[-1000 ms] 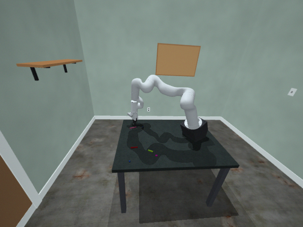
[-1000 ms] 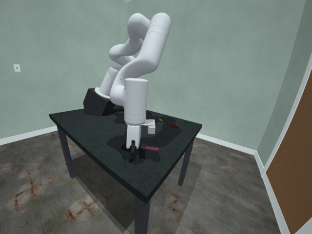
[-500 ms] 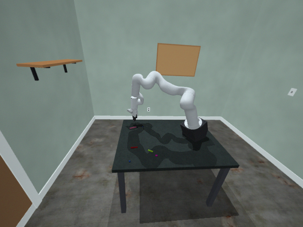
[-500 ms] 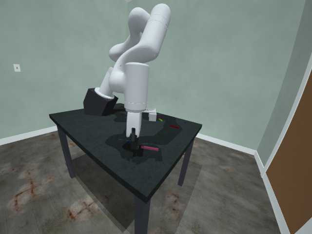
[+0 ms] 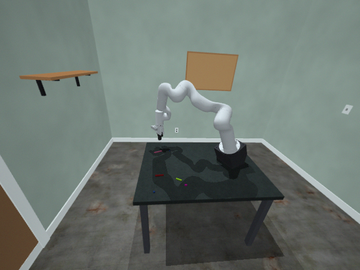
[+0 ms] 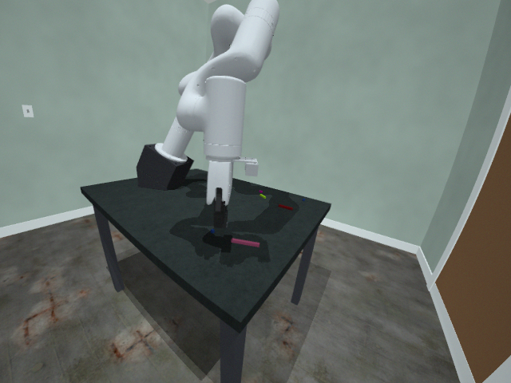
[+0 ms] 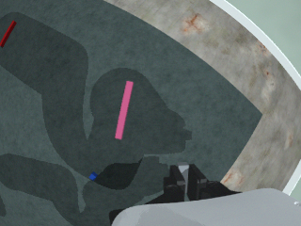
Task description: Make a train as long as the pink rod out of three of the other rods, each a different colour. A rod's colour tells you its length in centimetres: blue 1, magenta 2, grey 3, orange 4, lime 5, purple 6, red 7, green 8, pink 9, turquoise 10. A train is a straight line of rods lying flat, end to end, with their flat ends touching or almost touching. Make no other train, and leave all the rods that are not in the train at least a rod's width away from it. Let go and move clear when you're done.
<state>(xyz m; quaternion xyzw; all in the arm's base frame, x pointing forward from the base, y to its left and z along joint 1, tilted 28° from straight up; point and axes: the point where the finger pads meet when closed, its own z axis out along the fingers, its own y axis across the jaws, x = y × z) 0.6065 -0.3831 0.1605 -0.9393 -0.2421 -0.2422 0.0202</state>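
The pink rod is 20 mm ahead of my hand, 100 mm to the left of it and 120 mm below it. From my hand the other things lie so: red rod: 30 mm ahead, 460 mm to the left, 120 mm below; grey rod: 20 mm below; lime rod: 130 mm behind, 530 mm to the left, 120 mm below.
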